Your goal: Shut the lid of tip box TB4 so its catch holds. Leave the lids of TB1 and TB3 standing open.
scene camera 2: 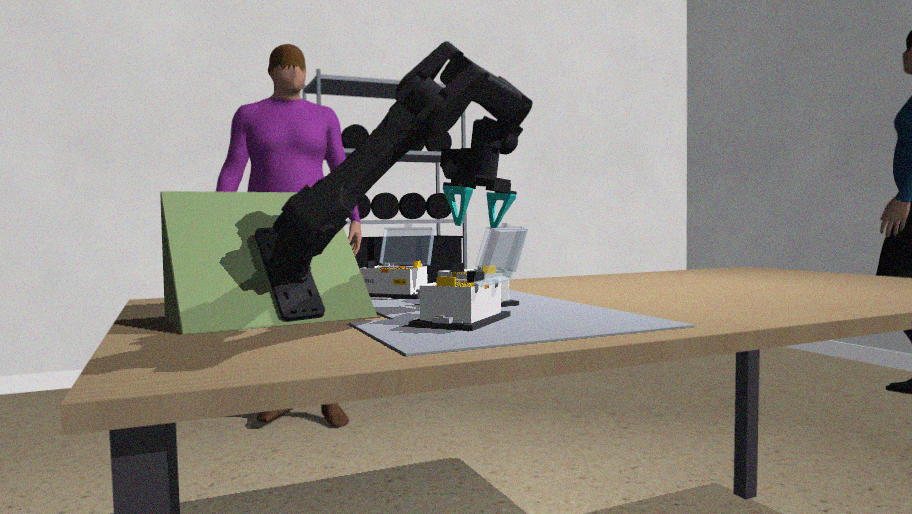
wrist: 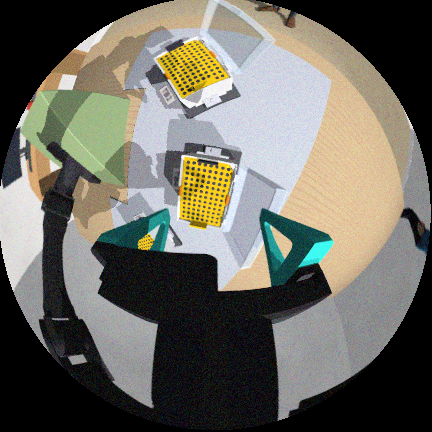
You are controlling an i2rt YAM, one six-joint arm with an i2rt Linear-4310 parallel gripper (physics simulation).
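Observation:
Three white tip boxes hold yellow racks; I cannot read which is TB4. The farthest box (scene camera 2: 389, 281) (wrist: 192, 67) has its clear lid (scene camera 2: 406, 245) (wrist: 234, 37) standing open. The middle box (scene camera 2: 505, 293) (wrist: 206, 192) shows an open lid (wrist: 254, 212) on its right side in the wrist view. The nearest box (scene camera 2: 447, 305) (wrist: 145, 243) is partly hidden by the left finger and gripper body in the wrist view; I cannot tell how its lid stands. My gripper (scene camera 2: 477, 224) (wrist: 214, 212) is open and empty, pointing down above the boxes.
The boxes stand on a grey-blue mat (scene camera 2: 593, 322) (wrist: 295, 100) on the wooden table (scene camera 2: 766, 300) (wrist: 360, 165). A green sloped block (scene camera 2: 210, 255) (wrist: 95, 120) stands at the arm's base. A person in purple (scene camera 2: 287, 140) stands behind the table; a shelf unit (scene camera 2: 464, 242) is farther back.

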